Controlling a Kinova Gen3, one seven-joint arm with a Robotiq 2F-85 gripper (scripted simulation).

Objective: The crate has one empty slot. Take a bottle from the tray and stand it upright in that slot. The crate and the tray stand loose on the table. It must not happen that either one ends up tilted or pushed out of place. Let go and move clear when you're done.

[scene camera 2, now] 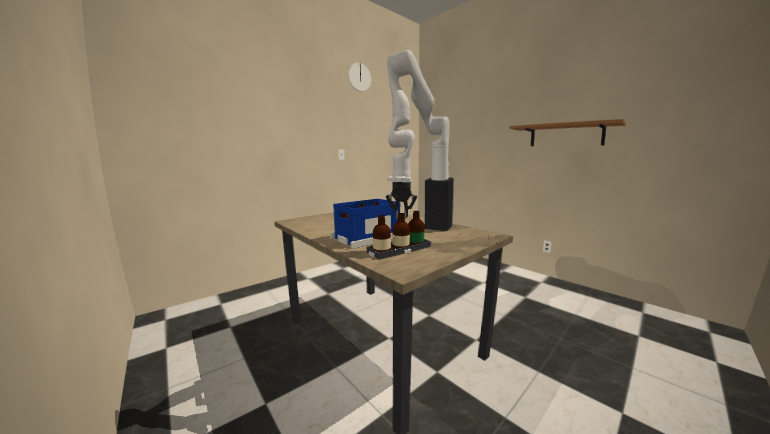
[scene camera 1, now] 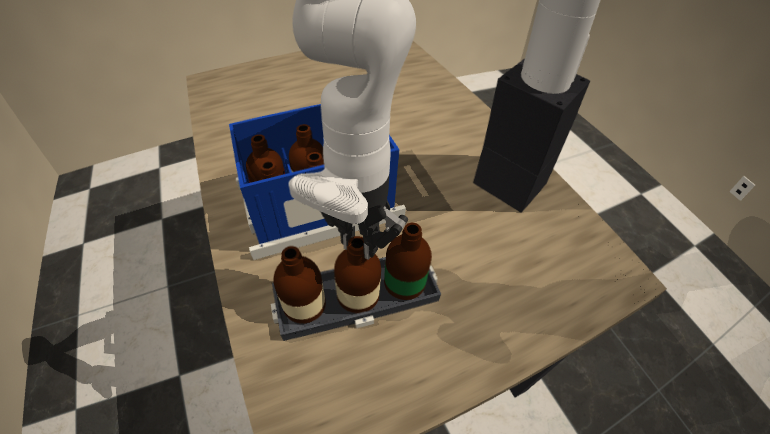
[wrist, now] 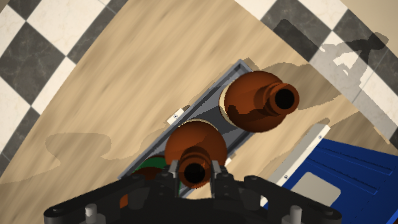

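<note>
There is my own gripper, and the wrist view shows it too. I also see a brown bottle. A blue crate is here as well, along with a dark grey tray.
</note>
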